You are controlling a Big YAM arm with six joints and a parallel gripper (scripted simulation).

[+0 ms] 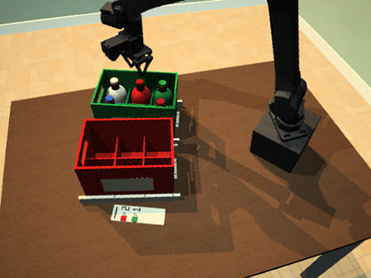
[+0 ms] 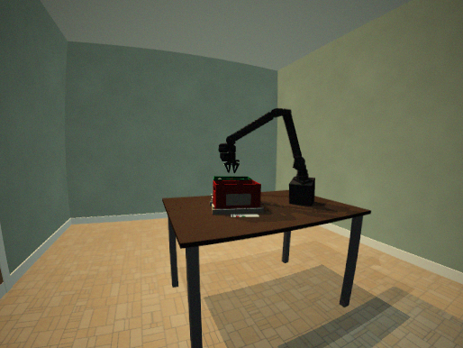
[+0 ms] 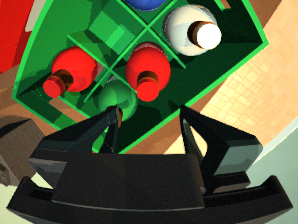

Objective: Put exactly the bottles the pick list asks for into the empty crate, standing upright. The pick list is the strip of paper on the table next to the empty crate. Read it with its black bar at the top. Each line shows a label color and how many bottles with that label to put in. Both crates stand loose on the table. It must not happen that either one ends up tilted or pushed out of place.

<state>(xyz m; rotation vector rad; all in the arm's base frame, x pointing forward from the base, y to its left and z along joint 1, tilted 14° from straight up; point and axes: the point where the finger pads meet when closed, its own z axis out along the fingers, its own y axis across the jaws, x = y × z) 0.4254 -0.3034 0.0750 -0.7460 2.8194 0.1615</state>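
My gripper is now 130 mm above the red bottle. The rest, counted from my hand: white bottle: 130 mm below, 80 mm ahead, 20 mm to the right; green bottle: 130 mm below, 80 mm behind, 20 mm to the left; green crate: 130 mm below, 50 mm to the left, 10 mm ahead.
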